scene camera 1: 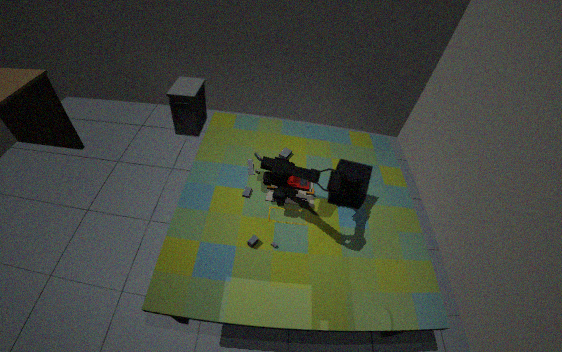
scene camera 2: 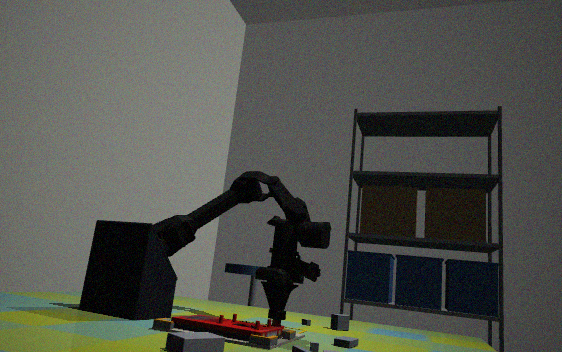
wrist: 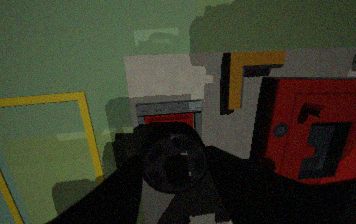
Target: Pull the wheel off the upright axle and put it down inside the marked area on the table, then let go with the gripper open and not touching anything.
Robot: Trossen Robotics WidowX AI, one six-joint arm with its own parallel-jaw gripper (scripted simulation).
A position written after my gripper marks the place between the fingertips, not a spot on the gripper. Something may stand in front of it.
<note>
I see my gripper (scene camera 2: 277, 314).
My gripper also shows in the wrist view (wrist: 174, 156).
</note>
